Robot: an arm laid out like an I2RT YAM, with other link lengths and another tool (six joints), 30 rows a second.
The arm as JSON. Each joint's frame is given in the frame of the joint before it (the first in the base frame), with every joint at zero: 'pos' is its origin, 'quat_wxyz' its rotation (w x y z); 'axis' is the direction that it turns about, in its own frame. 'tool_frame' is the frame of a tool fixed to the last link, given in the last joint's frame.
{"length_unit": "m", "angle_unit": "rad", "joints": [
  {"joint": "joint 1", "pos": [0.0, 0.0, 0.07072], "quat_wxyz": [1.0, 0.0, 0.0, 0.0], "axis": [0.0, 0.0, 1.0]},
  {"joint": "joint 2", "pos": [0.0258, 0.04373, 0.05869], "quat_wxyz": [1.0, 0.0, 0.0, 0.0], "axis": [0.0, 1.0, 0.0]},
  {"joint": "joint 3", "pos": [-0.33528, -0.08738, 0.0], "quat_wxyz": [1.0, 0.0, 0.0, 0.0], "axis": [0.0, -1.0, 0.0]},
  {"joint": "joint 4", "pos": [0.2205, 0.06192, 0.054], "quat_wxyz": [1.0, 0.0, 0.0, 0.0], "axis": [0.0, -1.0, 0.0]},
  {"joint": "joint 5", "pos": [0.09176, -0.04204, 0.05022], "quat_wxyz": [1.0, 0.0, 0.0, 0.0], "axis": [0.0, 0.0, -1.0]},
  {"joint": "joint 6", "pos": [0.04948, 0.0, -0.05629], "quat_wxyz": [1.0, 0.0, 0.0, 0.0], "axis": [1.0, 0.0, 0.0]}
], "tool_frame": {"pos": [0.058, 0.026, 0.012], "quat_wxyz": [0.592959, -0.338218, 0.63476, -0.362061]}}
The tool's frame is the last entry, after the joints.
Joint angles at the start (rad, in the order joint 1, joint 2, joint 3, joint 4, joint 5, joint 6): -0.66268 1.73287 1.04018 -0.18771 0.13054 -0.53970
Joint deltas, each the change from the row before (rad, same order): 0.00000 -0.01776 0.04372 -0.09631 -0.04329 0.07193; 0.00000 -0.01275 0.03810 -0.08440 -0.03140 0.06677; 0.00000 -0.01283 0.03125 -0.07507 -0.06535 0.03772; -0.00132 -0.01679 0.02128 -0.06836 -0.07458 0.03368; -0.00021 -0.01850 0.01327 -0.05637 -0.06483 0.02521; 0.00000 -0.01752 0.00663 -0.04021 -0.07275 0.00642; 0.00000 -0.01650 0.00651 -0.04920 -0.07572 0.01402; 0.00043 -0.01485 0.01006 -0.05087 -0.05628 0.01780; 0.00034 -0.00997 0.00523 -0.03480 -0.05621 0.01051; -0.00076 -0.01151 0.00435 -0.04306 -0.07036 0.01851; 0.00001 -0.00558 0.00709 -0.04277 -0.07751 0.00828
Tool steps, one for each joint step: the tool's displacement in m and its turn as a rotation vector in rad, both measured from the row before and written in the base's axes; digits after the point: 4 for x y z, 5 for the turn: -0.0007 0.0067 0.0113 0.07842 -0.02696 -0.02895; -0.0014 0.0055 0.0092 0.06887 -0.01726 -0.03476; -0.0007 0.0095 0.0086 0.07779 -0.02253 0.00626; -0.0025 0.0112 0.0084 0.08333 -0.02470 0.01107; -0.0033 0.0109 0.0078 0.07081 -0.02047 0.01222; -0.0026 0.0113 0.0074 0.06261 -0.02713 0.03121; -0.0038 0.0122 0.0069 0.07566 -0.02142 0.02492; -0.0042 0.0100 0.0069 0.06494 -0.01064 0.01151; -0.0027 0.0086 0.0054 0.05760 -0.01519 0.01645; -0.0039 0.0102 0.0064 0.07747 -0.01596 0.01372; -0.0029 0.0100 0.0065 0.07939 -0.01872 0.02402
